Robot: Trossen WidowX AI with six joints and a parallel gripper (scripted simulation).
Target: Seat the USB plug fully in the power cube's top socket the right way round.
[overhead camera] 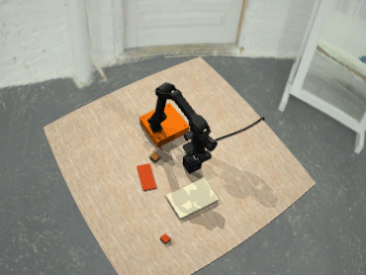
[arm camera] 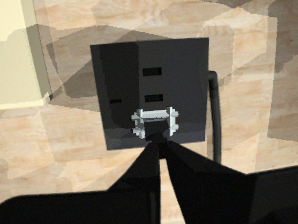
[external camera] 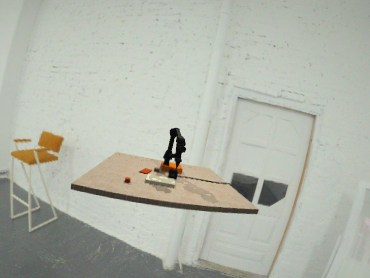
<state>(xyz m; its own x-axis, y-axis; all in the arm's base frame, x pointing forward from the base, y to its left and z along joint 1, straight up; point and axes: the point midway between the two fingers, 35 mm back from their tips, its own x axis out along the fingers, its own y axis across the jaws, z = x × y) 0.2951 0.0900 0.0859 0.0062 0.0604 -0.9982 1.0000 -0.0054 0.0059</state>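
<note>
The black USB plug lies 20 mm below my gripper tip. Also, from my gripper tip: small red square (370 mm to the right, 330 mm ahead, 90 mm below); then red-orange flat block (280 mm to the right, 100 mm below, 50 mm behind); then cream flat pad (180 mm ahead, 130 mm to the right, 90 mm below).
</note>
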